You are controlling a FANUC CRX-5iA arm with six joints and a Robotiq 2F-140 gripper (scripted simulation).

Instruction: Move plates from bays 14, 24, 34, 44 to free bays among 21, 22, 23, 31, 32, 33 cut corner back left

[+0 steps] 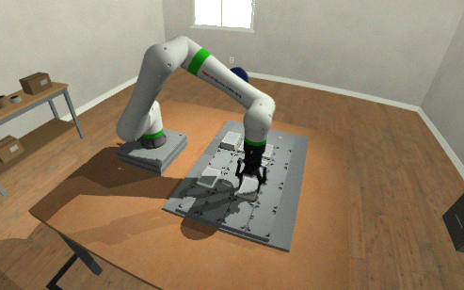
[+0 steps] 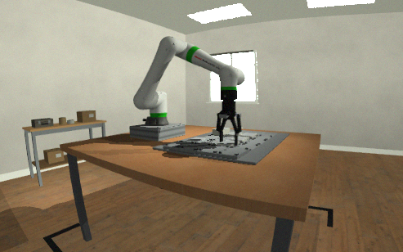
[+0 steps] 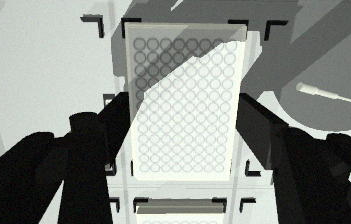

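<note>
Now: the bay label 43 60 mm ahead of my hand, 10 mm to the left of it and 30 mm below it. Round my hand: sealed 96-well plate 210 mm behind, 40 mm to the right, 20 mm below; sealed deep-well block 270 mm behind, 280 mm to the left, 10 mm below.
</note>
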